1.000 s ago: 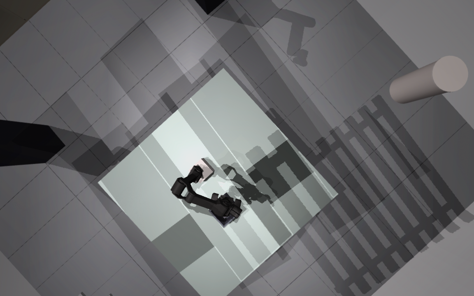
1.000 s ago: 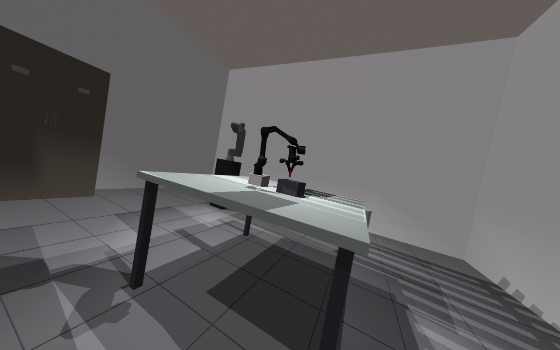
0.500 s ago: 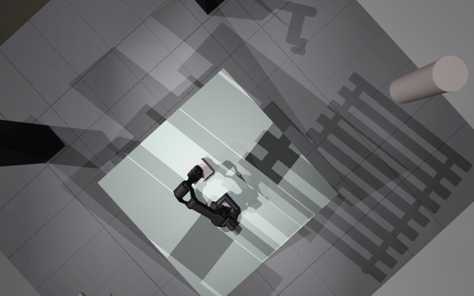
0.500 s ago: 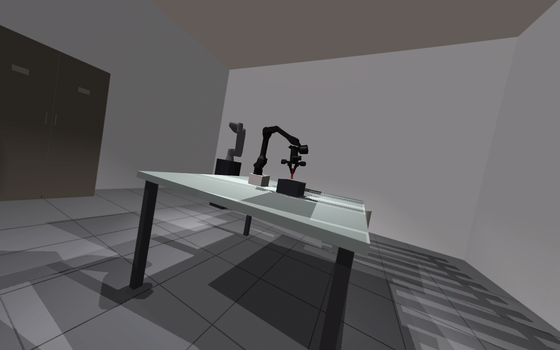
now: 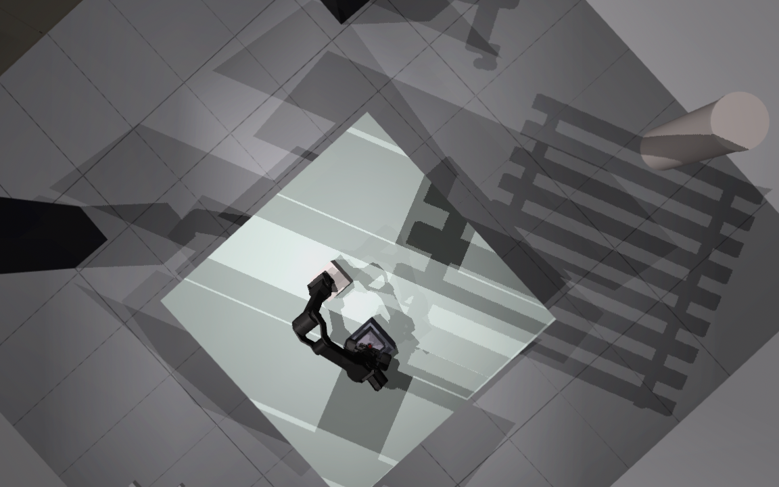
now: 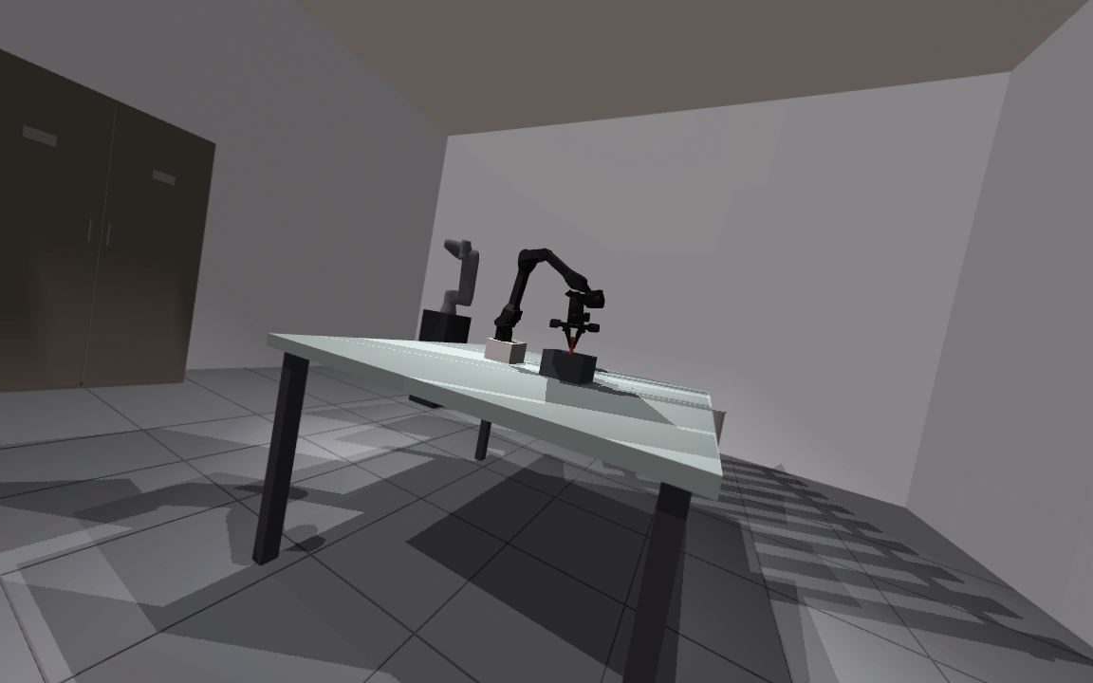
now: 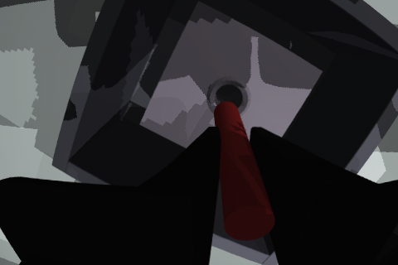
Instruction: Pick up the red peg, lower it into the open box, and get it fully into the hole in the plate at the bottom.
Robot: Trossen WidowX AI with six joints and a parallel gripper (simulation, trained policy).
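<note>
The red peg is right at my gripper tip. The rest, counted from my gripper tip: dark box: 9 cm below; then grey plate: 7 cm below.
</note>
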